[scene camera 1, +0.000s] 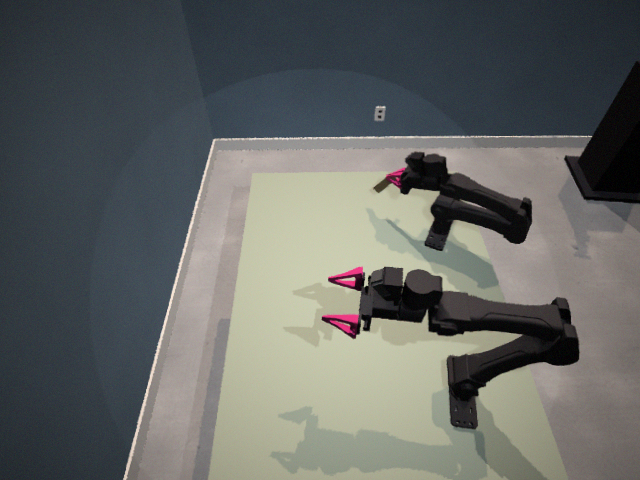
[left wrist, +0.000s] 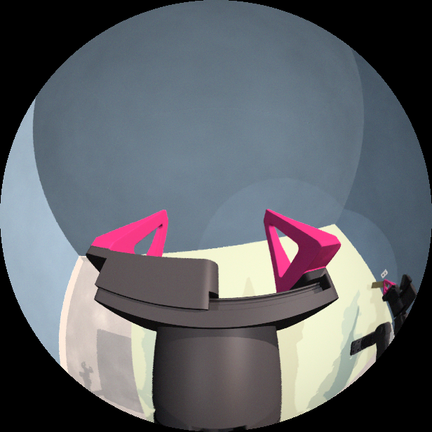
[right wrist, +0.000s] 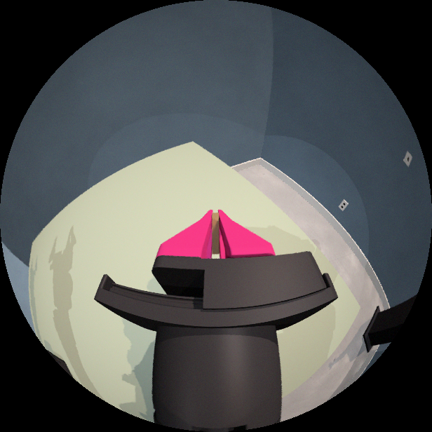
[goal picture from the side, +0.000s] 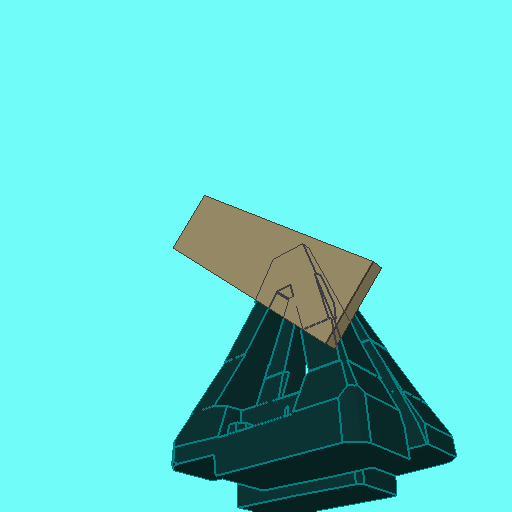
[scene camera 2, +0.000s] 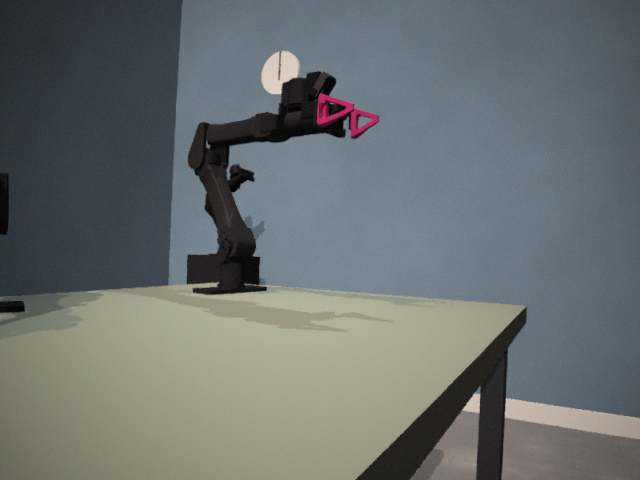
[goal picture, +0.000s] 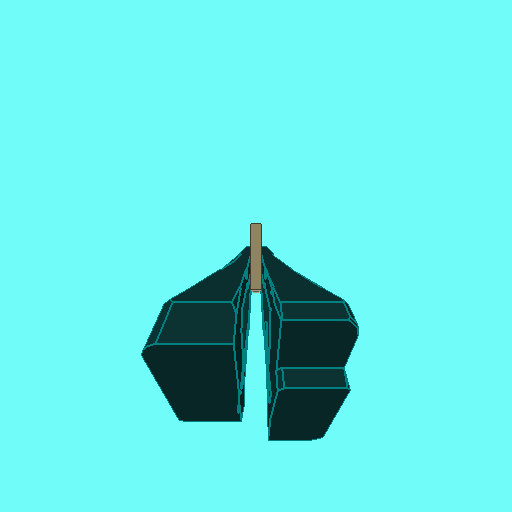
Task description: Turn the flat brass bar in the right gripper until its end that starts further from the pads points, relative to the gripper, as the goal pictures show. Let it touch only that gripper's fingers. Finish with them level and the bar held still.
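Pixels of known places: left gripper, fingertip midpoint: [scene camera 1: 325, 298] [scene camera 2: 366, 113]; right gripper, fingertip midpoint: [scene camera 1: 386, 176]; left arm's base, link origin: [scene camera 1: 461, 390] [scene camera 2: 231, 291]; right arm's base, link origin: [scene camera 1: 439, 230].
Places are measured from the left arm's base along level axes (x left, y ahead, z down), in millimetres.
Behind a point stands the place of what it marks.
Note:
The flat brass bar [scene camera 1: 381, 185] @[x -713, y 272, z -108 mm] [left wrist: 377, 285] [right wrist: 215, 234] is held edge-on between the pink fingertips of my right gripper [scene camera 1: 389, 177] @[x -710, y 260, z -154 mm] [right wrist: 215, 215], which is shut on it. In scene camera 1 its longer part sticks out from the tips, slanting down and to the left. In the right wrist view it is a narrow strip between the fingers; its far end is hidden there. The bar does not show in scene camera 2. My left gripper [scene camera 1: 325, 298] @[x 1, y 391, z -402 mm] [scene camera 2: 366, 112] @[x 1, y 391, z -402 mm] [left wrist: 215, 214] is open and empty, well apart from the bar.
Both grippers hang above the pale green table top [scene camera 1: 279, 232] @[x -514, y 636, z 0 mm] [scene camera 2: 258, 403] @[x -572, y 670, z 0 mm]. A tall black block [scene camera 1: 615, 155] stands on the floor at the right of scene camera 1. Blue walls surround the table, with a white socket [scene camera 1: 379, 113] and a round clock [scene camera 2: 273, 77].

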